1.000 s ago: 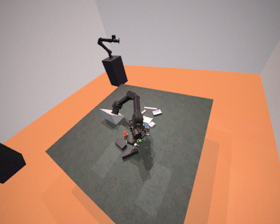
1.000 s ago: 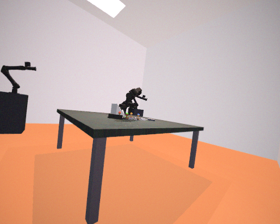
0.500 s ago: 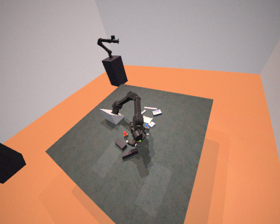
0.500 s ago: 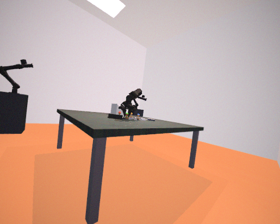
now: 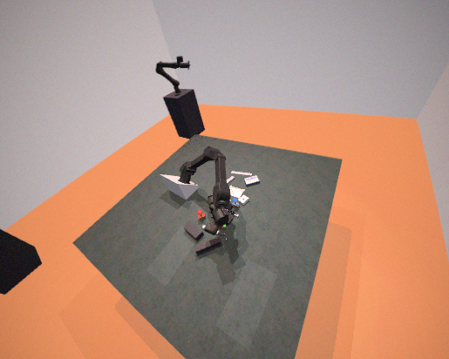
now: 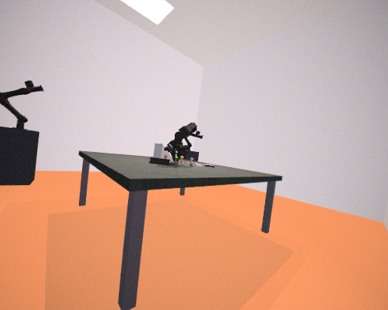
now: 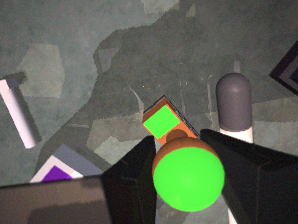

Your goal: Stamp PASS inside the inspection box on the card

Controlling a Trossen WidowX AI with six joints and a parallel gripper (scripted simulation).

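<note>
Right now the white marker is 2 cm behind my gripper tip, 4 cm to the right of it and 1 cm below it. From my gripper tip the other things lie so: green-knobbed stamp: right at my gripper tip; then red-knobbed stamp: 15 cm behind, 1 cm to the right; then purple ink pad: 6 cm behind, 7 cm to the left, 2 cm below.
</note>
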